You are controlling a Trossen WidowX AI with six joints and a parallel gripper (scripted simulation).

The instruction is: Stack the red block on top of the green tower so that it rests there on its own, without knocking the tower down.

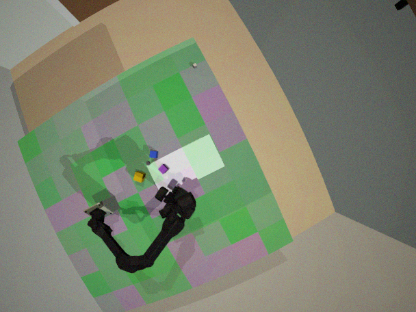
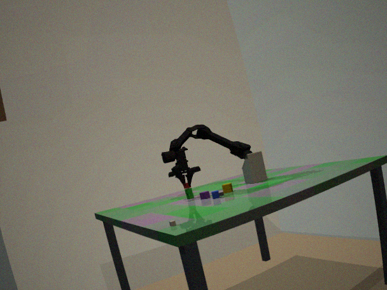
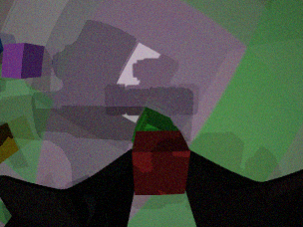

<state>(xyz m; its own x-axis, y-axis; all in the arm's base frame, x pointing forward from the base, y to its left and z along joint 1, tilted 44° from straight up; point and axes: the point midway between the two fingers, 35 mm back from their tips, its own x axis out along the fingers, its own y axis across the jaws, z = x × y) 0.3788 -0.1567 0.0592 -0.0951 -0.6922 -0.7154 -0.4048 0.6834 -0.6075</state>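
My gripper tip is now 10 mm below the red block. From my gripper tip the other things lie so: yellow block: 120 mm behind, 200 mm to the left, 50 mm below; purple block: 10 mm ahead, 170 mm to the left, 50 mm below; blue block: 10 mm ahead, 260 mm to the left, 50 mm below.
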